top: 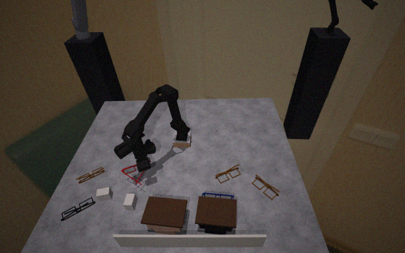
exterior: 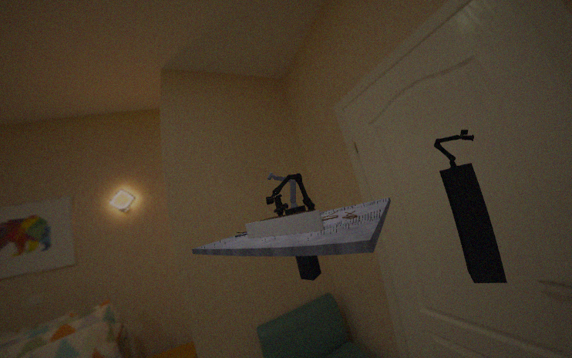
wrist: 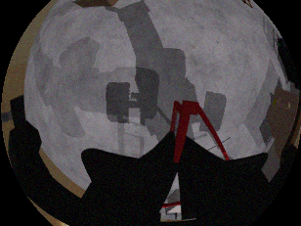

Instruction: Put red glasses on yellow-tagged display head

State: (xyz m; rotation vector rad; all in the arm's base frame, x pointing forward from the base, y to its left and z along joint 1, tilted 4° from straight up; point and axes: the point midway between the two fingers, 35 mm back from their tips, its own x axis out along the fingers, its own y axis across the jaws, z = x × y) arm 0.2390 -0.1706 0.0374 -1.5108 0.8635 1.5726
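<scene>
The grey peg lies 8 cm ahead of my gripper tip, 4 cm to the right of it and 4 cm below it. From my gripper tip the other things lie so: white board 36 cm ahead, 29 cm to the left, 1 cm below.
</scene>
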